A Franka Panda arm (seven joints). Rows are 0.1 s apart.
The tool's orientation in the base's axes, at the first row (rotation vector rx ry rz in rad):
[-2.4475, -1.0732, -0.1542]
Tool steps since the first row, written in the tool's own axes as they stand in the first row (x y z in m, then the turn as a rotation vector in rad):
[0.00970, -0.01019, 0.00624, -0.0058, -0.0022, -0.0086]
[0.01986, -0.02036, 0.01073, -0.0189, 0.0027, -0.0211]
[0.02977, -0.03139, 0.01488, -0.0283, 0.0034, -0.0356]
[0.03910, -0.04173, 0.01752, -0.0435, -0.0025, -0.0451]
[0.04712, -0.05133, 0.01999, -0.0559, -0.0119, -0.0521]
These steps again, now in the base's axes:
[-0.00115, 0.01532, 0.00090, -0.0049, -0.0065, 0.0068]
[-0.00183, 0.03014, 0.00348, -0.0094, -0.0238, 0.0125]
[-0.00327, 0.04515, 0.00660, -0.0142, -0.0371, 0.0224]
[-0.00450, 0.05868, 0.01065, -0.0282, -0.0481, 0.0288]
[-0.00608, 0.07082, 0.01421, -0.0429, -0.0540, 0.0350]

